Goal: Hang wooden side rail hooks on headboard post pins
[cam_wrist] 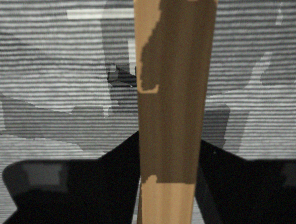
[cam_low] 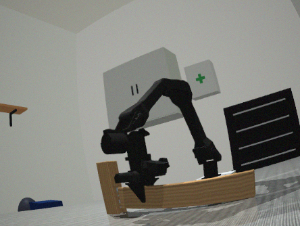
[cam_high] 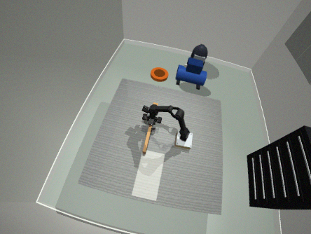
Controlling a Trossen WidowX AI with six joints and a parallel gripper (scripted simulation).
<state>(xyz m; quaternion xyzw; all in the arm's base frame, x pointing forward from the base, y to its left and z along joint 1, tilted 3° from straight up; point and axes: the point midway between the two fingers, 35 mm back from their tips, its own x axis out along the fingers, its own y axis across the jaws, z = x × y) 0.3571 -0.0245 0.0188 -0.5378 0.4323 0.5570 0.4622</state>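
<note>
The wooden headboard post is 2 cm ahead of my gripper tip, 12 cm to the right of it and 4 cm above it.
</note>
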